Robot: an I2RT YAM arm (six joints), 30 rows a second.
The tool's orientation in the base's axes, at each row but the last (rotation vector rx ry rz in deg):
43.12 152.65 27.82
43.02 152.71 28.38
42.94 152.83 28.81
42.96 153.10 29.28
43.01 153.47 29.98
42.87 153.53 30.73
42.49 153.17 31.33
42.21 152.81 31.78
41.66 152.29 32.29
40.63 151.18 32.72
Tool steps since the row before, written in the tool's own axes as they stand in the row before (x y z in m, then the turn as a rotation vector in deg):
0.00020 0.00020 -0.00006 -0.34 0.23 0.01
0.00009 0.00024 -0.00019 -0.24 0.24 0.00
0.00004 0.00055 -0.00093 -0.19 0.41 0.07
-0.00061 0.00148 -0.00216 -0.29 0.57 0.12
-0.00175 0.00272 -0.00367 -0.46 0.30 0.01
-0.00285 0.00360 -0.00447 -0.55 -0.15 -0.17
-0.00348 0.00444 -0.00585 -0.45 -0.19 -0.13
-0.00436 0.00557 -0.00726 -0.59 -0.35 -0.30
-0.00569 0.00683 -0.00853 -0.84 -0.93 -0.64
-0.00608 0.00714 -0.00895 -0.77 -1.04 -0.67
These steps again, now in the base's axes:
-0.00010 0.00026 0.00009 0.38 0.00 0.16
-0.00004 0.00020 0.00025 0.30 0.06 0.15
-0.00016 0.00023 0.00104 0.36 0.24 0.15
0.00029 0.00031 0.00266 0.53 0.33 0.19
0.00119 0.00025 0.00474 0.51 -0.01 0.21
0.00216 0.00010 0.00603 0.32 -0.46 0.19
0.00244 0.00002 0.00775 0.24 -0.43 0.12
0.00301 0.00001 0.00968 0.22 -0.68 0.22
0.00399 -0.00010 0.01166 0.04 -1.37 0.31
0.00397 -0.00017 0.01234 -0.07 -1.43 0.27

